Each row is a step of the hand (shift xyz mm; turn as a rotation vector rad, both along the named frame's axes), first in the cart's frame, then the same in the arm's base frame.
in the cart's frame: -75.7 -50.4 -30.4 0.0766 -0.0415 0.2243
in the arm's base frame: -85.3 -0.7 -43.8 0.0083 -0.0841 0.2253
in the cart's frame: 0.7 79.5 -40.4 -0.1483 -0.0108 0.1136
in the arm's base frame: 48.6 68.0 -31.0 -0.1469 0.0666 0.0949
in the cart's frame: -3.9 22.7 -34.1 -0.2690 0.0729 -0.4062
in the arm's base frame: 13.9 22.4 -31.6 -0.1251 0.2204 -0.4224
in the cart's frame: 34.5 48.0 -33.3 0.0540 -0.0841 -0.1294
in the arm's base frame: 59.2 23.1 -23.8 0.0204 -0.0953 -0.1313
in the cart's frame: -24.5 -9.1 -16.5 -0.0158 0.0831 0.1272
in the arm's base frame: -22.8 6.1 -20.0 0.0114 0.0740 0.1332
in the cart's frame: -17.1 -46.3 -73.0 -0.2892 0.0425 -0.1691
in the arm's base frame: -27.7 -27.2 -79.1 -0.1938 0.1973 -0.1938
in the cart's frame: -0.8 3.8 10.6 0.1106 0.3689 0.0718
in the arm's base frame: -0.3 3.3 10.8 0.2761 0.2488 0.1239
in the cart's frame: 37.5 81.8 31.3 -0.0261 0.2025 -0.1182
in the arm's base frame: 69.8 47.6 44.1 0.1028 0.1888 -0.0971
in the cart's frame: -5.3 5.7 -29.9 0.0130 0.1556 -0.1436
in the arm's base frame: 3.1 8.7 -29.5 0.1146 0.1292 -0.1232
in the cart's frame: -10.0 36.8 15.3 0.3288 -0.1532 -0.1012
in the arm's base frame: 8.7 35.8 18.1 0.2094 -0.3023 -0.0812
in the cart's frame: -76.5 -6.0 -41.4 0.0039 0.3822 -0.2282
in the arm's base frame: -60.9 37.5 -49.9 0.2393 0.3280 -0.1826
